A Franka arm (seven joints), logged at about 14 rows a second.
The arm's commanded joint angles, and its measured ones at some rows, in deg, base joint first. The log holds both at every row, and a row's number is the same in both.
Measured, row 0: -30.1 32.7 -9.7 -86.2 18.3 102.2 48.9
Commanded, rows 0 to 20: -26.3 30.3 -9.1 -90.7 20.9 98.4 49.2; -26.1 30.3 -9.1 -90.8 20.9 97.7 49.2; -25.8 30.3 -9.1 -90.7 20.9 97.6 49.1; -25.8 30.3 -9.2 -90.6 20.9 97.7 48.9; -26.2 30.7 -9.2 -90.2 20.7 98.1 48.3; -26.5 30.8 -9.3 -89.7 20.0 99.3 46.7; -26.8 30.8 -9.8 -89.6 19.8 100.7 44.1; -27.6 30.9 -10.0 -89.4 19.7 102.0 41.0; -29.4 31.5 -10.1 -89.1 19.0 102.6 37.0; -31.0 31.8 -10.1 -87.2 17.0 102.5 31.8; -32.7 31.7 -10.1 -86.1 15.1 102.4 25.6; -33.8 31.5 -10.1 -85.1 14.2 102.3 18.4; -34.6 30.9 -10.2 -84.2 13.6 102.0 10.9; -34.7 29.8 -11.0 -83.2 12.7 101.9 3.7; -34.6 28.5 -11.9 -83.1 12.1 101.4 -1.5; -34.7 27.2 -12.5 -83.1 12.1 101.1 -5.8; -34.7 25.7 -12.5 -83.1 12.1 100.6 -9.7; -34.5 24.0 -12.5 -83.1 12.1 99.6 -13.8; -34.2 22.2 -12.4 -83.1 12.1 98.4 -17.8; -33.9 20.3 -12.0 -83.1 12.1 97.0 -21.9; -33.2 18.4 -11.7 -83.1 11.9 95.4 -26.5
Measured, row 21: -34.5 22.8 -12.3 -82.2 13.1 98.3 -19.2
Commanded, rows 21 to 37: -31.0 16.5 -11.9 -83.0 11.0 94.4 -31.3; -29.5 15.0 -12.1 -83.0 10.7 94.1 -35.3; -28.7 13.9 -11.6 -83.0 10.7 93.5 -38.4; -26.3 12.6 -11.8 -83.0 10.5 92.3 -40.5; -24.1 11.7 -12.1 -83.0 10.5 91.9 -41.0; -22.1 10.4 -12.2 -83.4 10.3 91.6 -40.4; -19.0 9.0 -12.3 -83.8 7.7 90.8 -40.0; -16.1 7.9 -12.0 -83.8 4.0 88.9 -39.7; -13.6 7.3 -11.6 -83.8 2.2 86.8 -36.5; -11.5 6.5 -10.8 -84.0 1.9 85.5 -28.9; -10.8 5.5 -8.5 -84.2 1.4 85.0 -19.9; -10.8 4.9 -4.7 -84.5 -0.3 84.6 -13.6; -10.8 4.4 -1.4 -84.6 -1.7 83.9 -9.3; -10.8 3.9 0.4 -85.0 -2.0 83.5 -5.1; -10.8 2.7 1.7 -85.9 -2.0 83.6 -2.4; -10.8 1.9 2.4 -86.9 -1.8 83.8 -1.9; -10.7 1.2 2.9 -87.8 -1.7 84.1 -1.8
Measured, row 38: -10.3 4.7 2.3 -83.7 -0.9 83.6 -3.8
